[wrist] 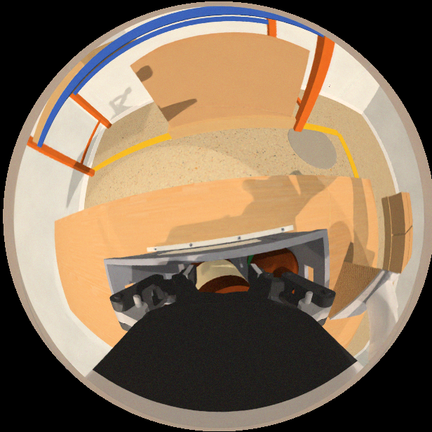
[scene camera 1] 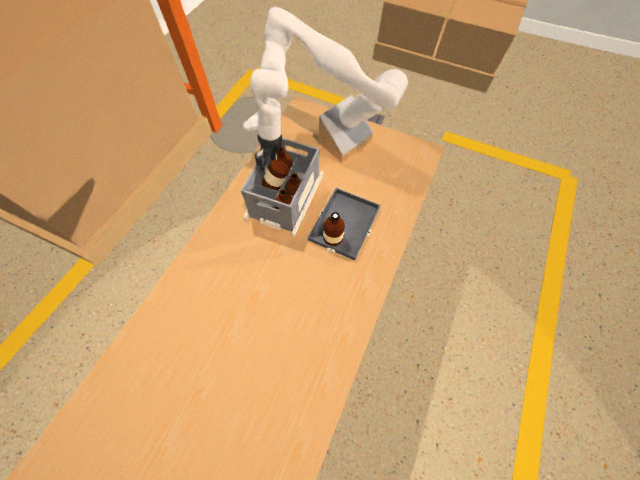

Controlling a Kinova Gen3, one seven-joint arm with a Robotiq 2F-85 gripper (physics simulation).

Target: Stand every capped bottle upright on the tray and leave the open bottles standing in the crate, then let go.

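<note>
A grey crate stands on the wooden table and holds several brown bottles. My gripper is open and reaches down into the crate's far part. Its fingers stand on either side of a brown bottle with a cream label without closing on it. Another brown bottle stands beside it. A dark grey tray lies right of the crate. One capped brown bottle stands upright on the tray. The caps of the crate's bottles are mostly hidden.
The robot base sits behind the crate and tray. An orange post and a large cardboard box stand to the left. More cardboard boxes are at the back. Yellow lines mark the floor.
</note>
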